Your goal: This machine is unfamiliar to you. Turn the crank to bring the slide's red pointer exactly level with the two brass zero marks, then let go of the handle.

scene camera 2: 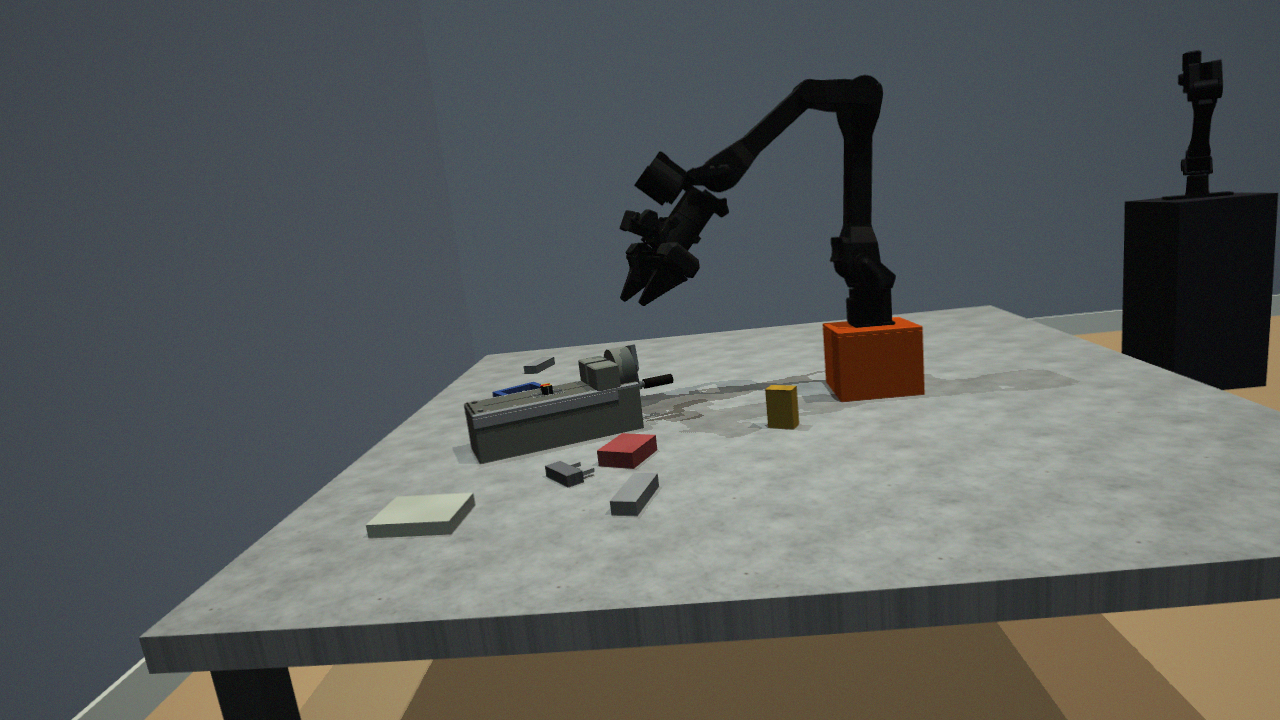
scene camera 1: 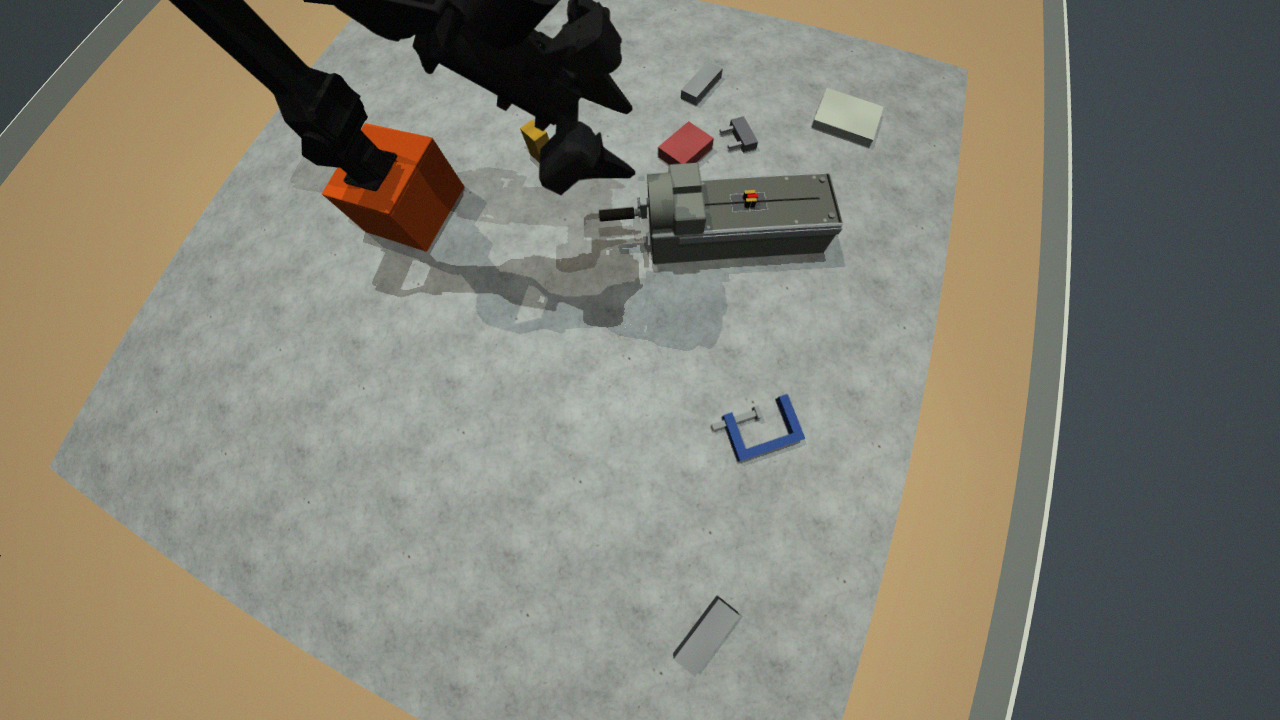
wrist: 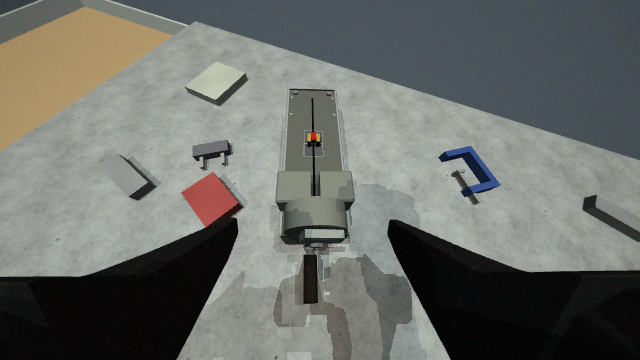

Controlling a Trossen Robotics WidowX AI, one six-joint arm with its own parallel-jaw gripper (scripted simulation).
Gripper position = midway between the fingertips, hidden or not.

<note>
My gripper (scene camera 1: 631, 141) is open, with nothing in its grasp. I also see a red block (scene camera 2: 628, 451), a yellow block (scene camera 2: 781, 400), a blue clamp (scene camera 1: 792, 424), a grey bar (scene camera 2: 632, 497), a grey bar (scene camera 1: 714, 624) and a grey slide machine (scene camera 1: 691, 220).
The red block also shows in scene camera 1 (scene camera 1: 690, 143) and in the wrist view (wrist: 209, 198). The blue clamp is seen too in the wrist view (wrist: 486, 178). My gripper also shows in scene camera 2 (scene camera 2: 631, 302) and in the wrist view (wrist: 315, 225). The wrist view misses the yellow block: it is out of frame.
</note>
